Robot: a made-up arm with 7 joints. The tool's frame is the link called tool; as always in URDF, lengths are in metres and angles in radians. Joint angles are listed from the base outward.
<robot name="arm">
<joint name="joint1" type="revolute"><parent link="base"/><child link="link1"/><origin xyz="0.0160 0.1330 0.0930"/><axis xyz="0 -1 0"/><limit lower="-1.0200" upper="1.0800"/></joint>
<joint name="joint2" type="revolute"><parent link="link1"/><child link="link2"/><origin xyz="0.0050 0.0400 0.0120"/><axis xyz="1 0 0"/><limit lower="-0.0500" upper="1.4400"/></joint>
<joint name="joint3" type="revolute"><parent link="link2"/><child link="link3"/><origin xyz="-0.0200 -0.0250 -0.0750"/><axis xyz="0 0 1"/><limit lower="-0.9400" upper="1.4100"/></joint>
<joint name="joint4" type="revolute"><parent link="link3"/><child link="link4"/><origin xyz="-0.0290 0.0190 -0.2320"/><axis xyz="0 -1 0"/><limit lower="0.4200" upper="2.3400"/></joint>
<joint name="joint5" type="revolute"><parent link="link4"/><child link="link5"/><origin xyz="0.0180 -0.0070 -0.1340"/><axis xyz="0 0 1"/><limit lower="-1.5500" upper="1.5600"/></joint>
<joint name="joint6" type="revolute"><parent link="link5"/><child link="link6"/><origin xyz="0.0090 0.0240 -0.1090"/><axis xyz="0 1 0"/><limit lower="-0.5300" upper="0.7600"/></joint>
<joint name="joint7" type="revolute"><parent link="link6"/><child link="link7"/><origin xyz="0.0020 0.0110 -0.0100"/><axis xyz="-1 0 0"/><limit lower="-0.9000" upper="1.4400"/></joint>
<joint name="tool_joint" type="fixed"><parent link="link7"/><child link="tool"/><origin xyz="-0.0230 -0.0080 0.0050" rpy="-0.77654 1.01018 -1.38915"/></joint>
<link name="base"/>
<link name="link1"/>
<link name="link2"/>
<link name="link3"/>
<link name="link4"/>
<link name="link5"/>
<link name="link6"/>
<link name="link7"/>
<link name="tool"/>
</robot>
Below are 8 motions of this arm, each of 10 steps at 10 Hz.
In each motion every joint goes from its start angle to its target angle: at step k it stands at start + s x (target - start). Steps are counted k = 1, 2, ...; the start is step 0. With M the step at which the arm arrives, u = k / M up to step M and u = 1 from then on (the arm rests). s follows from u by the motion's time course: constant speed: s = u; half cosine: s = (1 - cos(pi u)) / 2; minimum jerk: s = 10 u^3 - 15 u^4 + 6 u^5.
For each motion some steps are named. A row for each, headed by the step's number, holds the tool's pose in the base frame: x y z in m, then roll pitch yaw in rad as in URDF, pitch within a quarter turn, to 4 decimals.
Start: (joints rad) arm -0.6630 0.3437 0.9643 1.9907 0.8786 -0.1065 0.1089
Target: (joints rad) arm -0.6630 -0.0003 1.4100 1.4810 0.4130 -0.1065 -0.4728
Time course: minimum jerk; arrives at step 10
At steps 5, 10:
5: -0.0878 0.4059 -0.1101 0.7115 -0.2081 0.6791
10: -0.1887 0.3741 -0.1533 0.8811 -0.0072 1.3717

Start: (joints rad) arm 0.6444 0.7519 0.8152 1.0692 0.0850 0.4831 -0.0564
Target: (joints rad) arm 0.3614 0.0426 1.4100 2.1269 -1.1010 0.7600 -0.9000
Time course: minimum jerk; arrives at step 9
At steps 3, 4, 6, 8, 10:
3: 0.1842 0.5125 -0.0298 0.6069 -0.0772 0.8197
4: 0.1562 0.4720 -0.0390 0.7108 -0.0470 1.1370
6: 0.0790 0.3741 -0.0490 0.9957 -0.0892 1.9174
8: 0.0402 0.3169 -0.0429 1.1544 -0.2218 2.3289
10: 0.0381 0.3134 -0.0422 1.1628 -0.2326 2.3525

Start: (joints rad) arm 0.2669 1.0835 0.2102 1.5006 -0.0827 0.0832 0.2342
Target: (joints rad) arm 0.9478 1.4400 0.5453 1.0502 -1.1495 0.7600 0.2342
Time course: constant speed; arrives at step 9
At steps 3, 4, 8, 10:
3: 0.1819 0.5203 0.1432 1.8510 0.1247 0.3956
4: 0.1635 0.5309 0.1661 1.8397 0.0577 0.5891
8: 0.0696 0.5633 0.2290 1.5514 -0.0592 1.3626
10: 0.0431 0.5697 0.2366 1.4536 -0.0253 1.5470

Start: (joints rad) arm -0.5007 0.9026 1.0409 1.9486 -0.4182 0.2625 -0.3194
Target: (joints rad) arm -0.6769 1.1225 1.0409 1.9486 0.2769 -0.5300 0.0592
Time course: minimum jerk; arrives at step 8
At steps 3, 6, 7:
3: 0.0756 0.4354 0.0939 2.0657 -0.1932 0.0714
6: 0.1057 0.4367 0.1141 2.0298 -0.0281 -0.6556
7: 0.1103 0.4361 0.1165 2.0266 -0.0183 -0.7545

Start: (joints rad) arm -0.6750 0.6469 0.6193 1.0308 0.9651 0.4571 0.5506
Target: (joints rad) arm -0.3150 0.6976 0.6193 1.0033 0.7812 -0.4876 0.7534
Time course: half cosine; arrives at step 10
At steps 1, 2, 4, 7, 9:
1: -0.0753 0.5090 -0.1980 -0.2295 0.3982 -0.2849
2: -0.0671 0.5112 -0.2001 -0.1539 0.3515 -0.2784
4: -0.0376 0.5195 -0.2051 0.1051 0.1900 -0.2857
7: 0.0163 0.5351 -0.2038 0.5805 -0.0540 -0.3931
9: 0.0379 0.5414 -0.1993 0.7865 -0.1238 -0.4623

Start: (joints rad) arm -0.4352 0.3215 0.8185 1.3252 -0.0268 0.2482 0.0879
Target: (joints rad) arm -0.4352 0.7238 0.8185 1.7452 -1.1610 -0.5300 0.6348
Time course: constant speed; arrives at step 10
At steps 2, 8, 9, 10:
2: 0.0095 0.4511 -0.1598 1.1473 0.6461 0.1951
8: 0.0749 0.4503 -0.0333 2.3853 0.9597 0.3008
9: 0.0840 0.4428 -0.0153 2.7075 1.0029 0.4851
10: 0.0922 0.4337 0.0012 3.0638 1.0073 0.7193

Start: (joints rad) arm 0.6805 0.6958 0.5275 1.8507 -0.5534 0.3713 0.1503
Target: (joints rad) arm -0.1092 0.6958 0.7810 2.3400 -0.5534 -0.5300 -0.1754
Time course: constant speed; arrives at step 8
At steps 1, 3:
1: 0.1610 0.3907 0.1000 1.7338 -0.5233 0.1584
3: 0.1357 0.3746 0.0873 2.0511 -0.5706 -0.0476

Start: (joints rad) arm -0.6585 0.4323 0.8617 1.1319 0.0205 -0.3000 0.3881
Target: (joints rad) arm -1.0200 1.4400 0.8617 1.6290 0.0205 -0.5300 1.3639
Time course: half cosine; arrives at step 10
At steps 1, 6, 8, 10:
1: -0.0915 0.4915 -0.1818 0.9077 0.6647 -0.1246
6: 0.0875 0.5447 0.0292 0.6723 1.1505 -1.5048
8: 0.1668 0.5014 0.0801 -0.1592 1.1555 -2.7159
10: 0.1940 0.4773 0.0929 -0.3901 1.0664 -3.0893

